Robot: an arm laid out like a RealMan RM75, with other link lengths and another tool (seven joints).
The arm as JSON. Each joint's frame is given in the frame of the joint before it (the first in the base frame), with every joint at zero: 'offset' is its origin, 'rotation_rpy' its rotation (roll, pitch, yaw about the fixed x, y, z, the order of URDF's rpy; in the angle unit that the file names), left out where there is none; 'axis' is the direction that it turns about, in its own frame. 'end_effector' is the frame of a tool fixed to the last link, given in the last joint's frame.
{
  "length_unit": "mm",
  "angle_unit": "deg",
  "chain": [
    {
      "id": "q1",
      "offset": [
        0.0,
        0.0,
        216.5
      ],
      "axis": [
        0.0,
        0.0,
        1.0
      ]
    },
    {
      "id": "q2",
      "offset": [
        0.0,
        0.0,
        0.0
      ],
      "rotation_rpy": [
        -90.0,
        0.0,
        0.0
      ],
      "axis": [
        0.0,
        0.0,
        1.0
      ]
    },
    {
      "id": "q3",
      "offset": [
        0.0,
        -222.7,
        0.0
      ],
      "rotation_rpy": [
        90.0,
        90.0,
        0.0
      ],
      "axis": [
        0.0,
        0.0,
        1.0
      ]
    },
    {
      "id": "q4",
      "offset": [
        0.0,
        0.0,
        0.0
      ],
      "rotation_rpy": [
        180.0,
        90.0,
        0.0
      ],
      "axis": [
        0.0,
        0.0,
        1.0
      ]
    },
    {
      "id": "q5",
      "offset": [
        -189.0,
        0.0,
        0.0
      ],
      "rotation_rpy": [
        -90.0,
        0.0,
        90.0
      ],
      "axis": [
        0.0,
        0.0,
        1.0
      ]
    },
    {
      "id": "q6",
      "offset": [
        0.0,
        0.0,
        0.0
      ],
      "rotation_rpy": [
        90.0,
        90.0,
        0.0
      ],
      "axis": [
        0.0,
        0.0,
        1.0
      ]
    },
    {
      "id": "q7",
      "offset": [
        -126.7,
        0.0,
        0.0
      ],
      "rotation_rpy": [
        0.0,
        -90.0,
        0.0
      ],
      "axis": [
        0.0,
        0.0,
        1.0
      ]
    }
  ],
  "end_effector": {
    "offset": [
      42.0,
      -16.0,
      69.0
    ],
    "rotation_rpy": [
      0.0,
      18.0,
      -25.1
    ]
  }
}
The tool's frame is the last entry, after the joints.
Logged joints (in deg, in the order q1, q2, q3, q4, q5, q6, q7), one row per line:
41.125, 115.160, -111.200, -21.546, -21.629, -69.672, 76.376
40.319, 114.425, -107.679, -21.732, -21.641, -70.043, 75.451
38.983, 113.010, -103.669, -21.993, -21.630, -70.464, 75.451
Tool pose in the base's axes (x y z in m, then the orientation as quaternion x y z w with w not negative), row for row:
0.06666, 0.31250, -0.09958, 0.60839, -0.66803, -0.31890, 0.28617
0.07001, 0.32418, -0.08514, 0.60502, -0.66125, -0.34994, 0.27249
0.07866, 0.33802, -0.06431, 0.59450, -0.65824, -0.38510, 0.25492
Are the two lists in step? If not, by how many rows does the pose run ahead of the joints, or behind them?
They are in step.
